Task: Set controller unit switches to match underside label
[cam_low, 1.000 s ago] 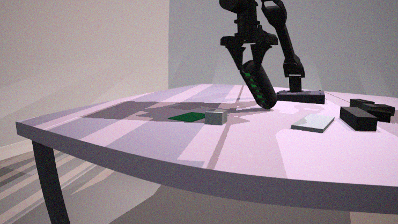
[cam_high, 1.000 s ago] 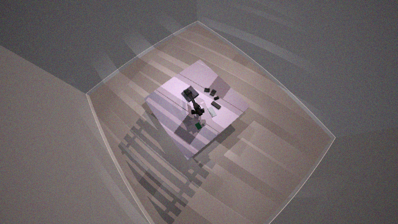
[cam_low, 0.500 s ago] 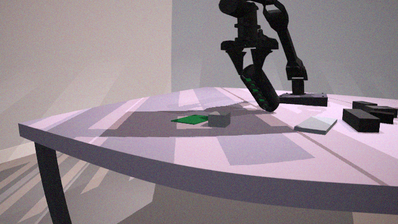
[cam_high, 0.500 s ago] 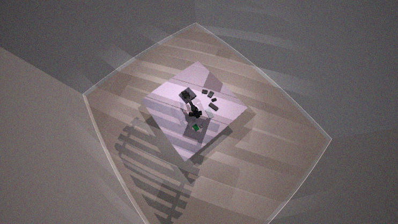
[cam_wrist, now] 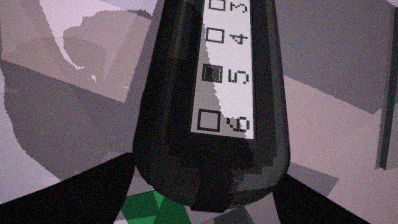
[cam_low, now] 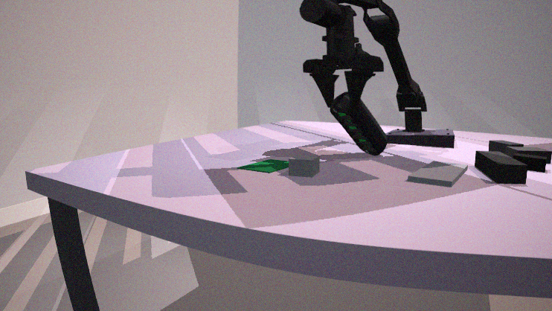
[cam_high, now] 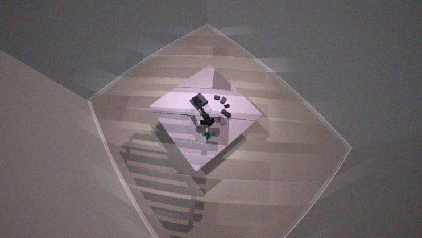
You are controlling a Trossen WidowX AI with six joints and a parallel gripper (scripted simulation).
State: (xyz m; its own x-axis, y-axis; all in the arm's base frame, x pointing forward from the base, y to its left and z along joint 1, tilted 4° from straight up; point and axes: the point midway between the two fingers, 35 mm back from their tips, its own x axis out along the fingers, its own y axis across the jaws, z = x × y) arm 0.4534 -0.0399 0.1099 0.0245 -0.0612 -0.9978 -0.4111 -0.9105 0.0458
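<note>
My gripper tip is 120 mm short of the flat green plate, 80 mm to the left of it and 100 mm above it. From my gripper tip the other things lie so: grey cube 150 mm ahead, 90 mm below; then light grey slab 40 mm ahead, 220 mm to the left, 100 mm below.
</note>
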